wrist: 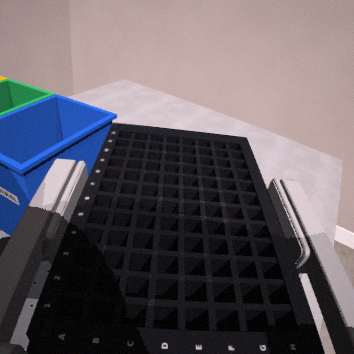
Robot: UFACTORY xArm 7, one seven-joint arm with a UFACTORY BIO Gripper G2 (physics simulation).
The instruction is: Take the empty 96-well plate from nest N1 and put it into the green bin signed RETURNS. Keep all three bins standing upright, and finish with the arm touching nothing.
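Frame: origin at the arm's base, x ahead, y left, z up, level; millimetres.
Seen in the pictures: hand, its tool point: (179, 216).
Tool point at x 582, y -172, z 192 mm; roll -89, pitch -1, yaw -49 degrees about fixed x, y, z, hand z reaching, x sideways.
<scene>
Pixels of each thing's top centre, then the offset from my tool point to it. "pt": a spot on its surface instead. Level surfaces: height alone.
- black 96-well plate, centre of its top: (181, 196) dx +5, dy +4, dz +5 mm
- green bin, a spot on its surface: (30, 95) pt dx +124, dy +447, dz -122 mm
- blue bin, centre of its top: (41, 122) dx +78, dy +304, dz -106 mm
- yellow rim, a spot on its surface: (2, 78) pt dx +101, dy +520, dz -105 mm
- pale table top, height of its surface: dz -299 mm
The black 96-well plate (181, 225), with letters A to H along its near edge and numbers along its left side, fills the middle of the wrist view. Its wells look empty. My gripper (182, 220) is shut on the plate, with one pale finger at each long side. Part of the green bin (30, 95) shows at the left edge, behind the blue bin; its sign does not show. Nest N1 does not show in this view.
A blue bin (30, 135) stands upright at the left, close beside the plate's far left corner in the view, with a partly visible label. A bit of a yellow rim (2, 78) shows beyond the green bin. A pale table top (300, 160) lies behind, with walls beyond.
</scene>
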